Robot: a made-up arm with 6 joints. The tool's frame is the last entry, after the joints.
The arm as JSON. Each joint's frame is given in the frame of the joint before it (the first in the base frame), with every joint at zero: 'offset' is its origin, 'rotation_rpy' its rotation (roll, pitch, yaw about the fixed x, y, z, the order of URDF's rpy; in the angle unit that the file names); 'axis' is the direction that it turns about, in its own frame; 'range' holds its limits. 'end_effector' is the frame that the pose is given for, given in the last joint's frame.
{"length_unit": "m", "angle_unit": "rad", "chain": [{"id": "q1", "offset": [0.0, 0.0, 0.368], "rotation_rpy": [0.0, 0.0, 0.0], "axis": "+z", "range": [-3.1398, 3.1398]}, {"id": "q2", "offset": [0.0, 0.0, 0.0], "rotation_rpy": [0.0, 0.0, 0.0], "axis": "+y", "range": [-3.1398, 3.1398]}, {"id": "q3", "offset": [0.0, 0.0, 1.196], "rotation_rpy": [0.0, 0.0, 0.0], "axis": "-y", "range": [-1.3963, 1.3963]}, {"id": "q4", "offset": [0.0, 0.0, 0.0], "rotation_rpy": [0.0, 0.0, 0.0], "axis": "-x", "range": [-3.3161, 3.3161]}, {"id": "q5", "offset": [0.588, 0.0, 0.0], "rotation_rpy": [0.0, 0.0, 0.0], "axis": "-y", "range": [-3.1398, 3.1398]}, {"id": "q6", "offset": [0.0, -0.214, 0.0], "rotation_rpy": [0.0, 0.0, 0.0], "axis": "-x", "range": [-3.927, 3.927]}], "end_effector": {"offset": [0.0, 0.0, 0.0], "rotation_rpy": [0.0, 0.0, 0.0]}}
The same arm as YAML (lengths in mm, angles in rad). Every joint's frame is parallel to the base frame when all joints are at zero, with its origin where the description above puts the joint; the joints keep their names.
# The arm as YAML. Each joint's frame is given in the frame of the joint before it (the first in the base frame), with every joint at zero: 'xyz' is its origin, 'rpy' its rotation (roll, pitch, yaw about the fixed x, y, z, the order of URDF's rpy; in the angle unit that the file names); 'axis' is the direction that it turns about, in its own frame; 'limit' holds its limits. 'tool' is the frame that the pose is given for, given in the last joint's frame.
units:
  length: mm
  angle: rad
joints:
  - name: q1
    type: revolute
    origin:
      xyz: [0.0, 0.0, 368.0]
      rpy: [0.0, 0.0, 0.0]
    axis: [0.0, 0.0, 1.0]
    limit:
      lower: -3.1398
      upper: 3.1398
  - name: q2
    type: revolute
    origin:
      xyz: [0.0, 0.0, 0.0]
      rpy: [0.0, 0.0, 0.0]
    axis: [0.0, 1.0, 0.0]
    limit:
      lower: -3.1398
      upper: 3.1398
  - name: q3
    type: revolute
    origin:
      xyz: [0.0, 0.0, 1196.0]
      rpy: [0.0, 0.0, 0.0]
    axis: [0.0, -1.0, 0.0]
    limit:
      lower: -1.3963
      upper: 1.3963
  - name: q4
    type: revolute
    origin:
      xyz: [0.0, 0.0, 0.0]
      rpy: [0.0, 0.0, 0.0]
    axis: [-1.0, 0.0, 0.0]
    limit:
      lower: -3.3161
      upper: 3.3161
  - name: q5
    type: revolute
    origin:
      xyz: [588.0, 0.0, 0.0]
      rpy: [0.0, 0.0, 0.0]
    axis: [0.0, -1.0, 0.0]
    limit:
      lower: -3.1398
      upper: 3.1398
  - name: q6
    type: revolute
    origin:
      xyz: [0.0, -214.0, 0.0]
      rpy: [0.0, 0.0, 0.0]
    axis: [-1.0, 0.0, 0.0]
    limit:
      lower: -3.927
      upper: 3.927
tool:
  origin:
    xyz: [0.0, 0.0, 0.0]
    rpy: [0.0, 0.0, 0.0]

